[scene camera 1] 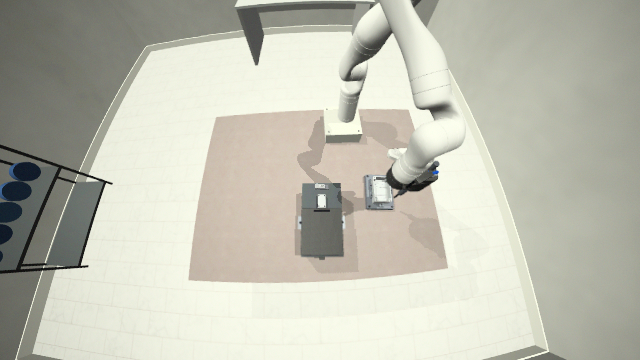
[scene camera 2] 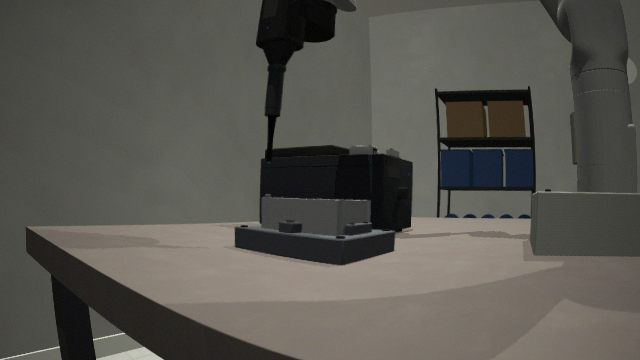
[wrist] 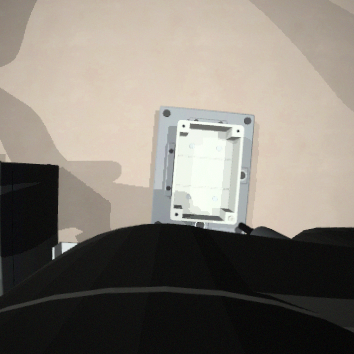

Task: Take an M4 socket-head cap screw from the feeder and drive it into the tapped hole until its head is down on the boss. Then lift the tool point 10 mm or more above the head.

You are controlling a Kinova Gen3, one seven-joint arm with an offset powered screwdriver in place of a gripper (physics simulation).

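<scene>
The white open-topped housing [scene camera 1: 382, 190] [scene camera 2: 300, 217] [wrist: 207, 172] sits in a grey fixture plate [scene camera 2: 290, 246] [wrist: 167, 131]. Dark holes show in three corner bosses in the wrist view. At the fourth, lower right, a small light round screw head [wrist: 231, 218] shows; a small bump, the screw head [scene camera 2: 268, 195], stands at the housing's left corner in scene camera 2. My screwdriver [scene camera 1: 396, 196] [scene camera 2: 269, 159] [wrist: 242, 228] points down with its tip clearly above that corner, apart from it. No screw is visible on the tip. The black feeder [scene camera 1: 322, 232] [scene camera 2: 315, 177] [wrist: 30, 215] stands beside the fixture.
The arm's pale base block [scene camera 1: 343, 131] [scene camera 2: 585, 225] stands on the table [scene camera 1: 250, 200] behind the feeder and fixture. A shelf rack [scene camera 2: 485, 142] with brown and blue boxes stands in the background. The screwdriver body hides the lower edge of the fixture in the wrist view.
</scene>
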